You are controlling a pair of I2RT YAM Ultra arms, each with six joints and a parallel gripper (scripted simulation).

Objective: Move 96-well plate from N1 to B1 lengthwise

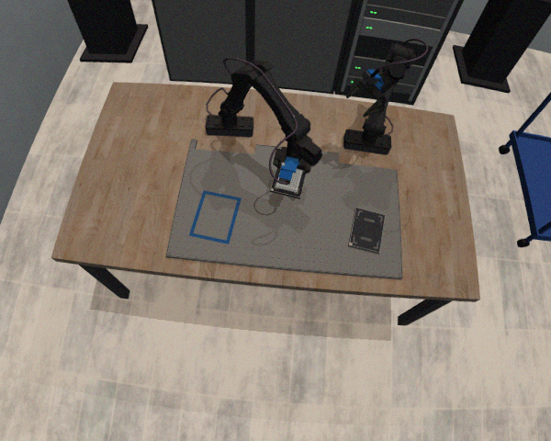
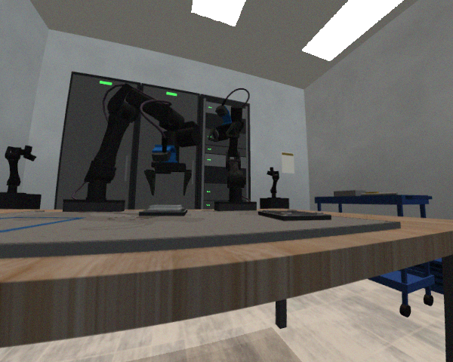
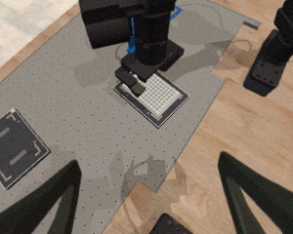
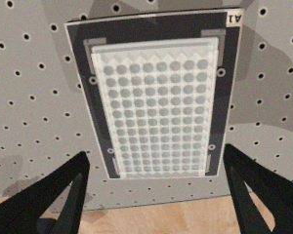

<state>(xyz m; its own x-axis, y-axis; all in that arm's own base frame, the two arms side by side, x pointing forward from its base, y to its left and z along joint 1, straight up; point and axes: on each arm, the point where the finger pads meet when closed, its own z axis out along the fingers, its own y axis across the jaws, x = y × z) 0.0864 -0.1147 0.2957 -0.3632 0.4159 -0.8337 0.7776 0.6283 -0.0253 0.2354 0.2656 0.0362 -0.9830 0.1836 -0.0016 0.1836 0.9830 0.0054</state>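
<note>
My right gripper is now 50 mm above the white 96-well plate.
</note>
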